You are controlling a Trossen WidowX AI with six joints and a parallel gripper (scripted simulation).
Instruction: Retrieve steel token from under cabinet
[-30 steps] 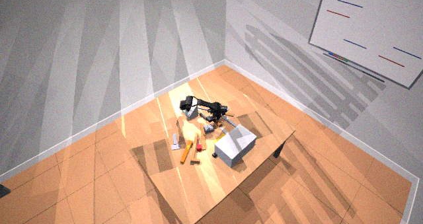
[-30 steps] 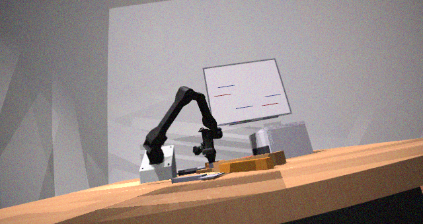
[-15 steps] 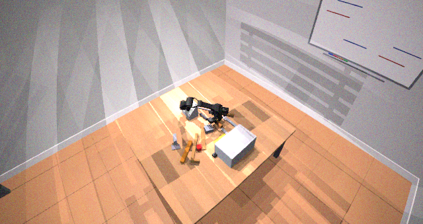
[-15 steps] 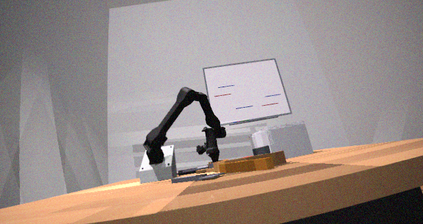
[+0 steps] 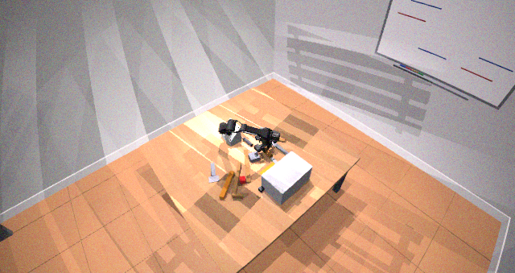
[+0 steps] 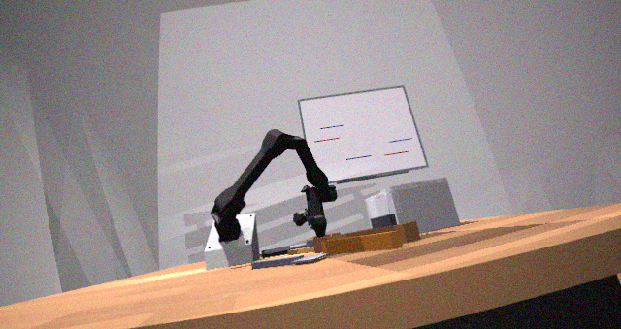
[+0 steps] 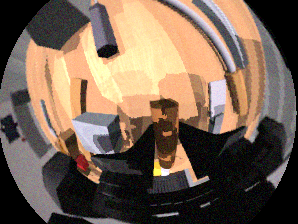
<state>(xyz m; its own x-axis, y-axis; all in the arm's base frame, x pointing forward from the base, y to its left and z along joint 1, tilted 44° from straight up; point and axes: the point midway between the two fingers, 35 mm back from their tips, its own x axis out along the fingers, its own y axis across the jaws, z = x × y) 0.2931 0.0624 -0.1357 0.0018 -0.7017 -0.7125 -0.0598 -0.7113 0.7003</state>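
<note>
Now: the grey block 11 cm to the right of my gripper tip, 1 cm behind it and 1 cm above it. Also, from my gripper tip: thin wooden stick (20 cm to the right, 2 cm ahead); then red block (30 cm to the right, 11 cm ahead, 1 cm above); then grey bar (16 cm to the left, 15 cm behind).
</note>
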